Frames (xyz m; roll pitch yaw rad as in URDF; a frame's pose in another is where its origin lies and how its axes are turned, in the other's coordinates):
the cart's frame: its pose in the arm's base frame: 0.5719 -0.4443 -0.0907 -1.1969 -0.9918 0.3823
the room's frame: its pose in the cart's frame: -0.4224 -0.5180 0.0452 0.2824 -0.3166 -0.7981
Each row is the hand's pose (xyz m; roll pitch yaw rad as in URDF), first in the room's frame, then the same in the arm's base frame.
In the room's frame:
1: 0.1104 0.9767 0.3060 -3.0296 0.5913 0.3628
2: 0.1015 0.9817 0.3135 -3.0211 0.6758 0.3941
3: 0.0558 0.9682 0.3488 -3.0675 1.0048 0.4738
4: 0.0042 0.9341 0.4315 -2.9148 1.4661 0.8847
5: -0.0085 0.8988 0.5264 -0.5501 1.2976 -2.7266
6: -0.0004 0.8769 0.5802 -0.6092 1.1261 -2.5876
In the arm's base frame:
1: 0.3279 0.1277 0.0832 2.8950 -1.1266 -0.3714
2: 0.3273 0.1367 0.0744 2.8969 -1.0387 -0.3849
3: 0.3040 0.1505 0.0216 2.8684 -0.7116 -0.4852
4: 0.2338 0.1774 -0.0492 2.6787 -0.2514 -0.6040
5: 0.1433 0.2085 -0.0847 2.3877 0.0975 -0.7269
6: 0.0870 0.2238 -0.0905 2.1815 0.2488 -0.8221

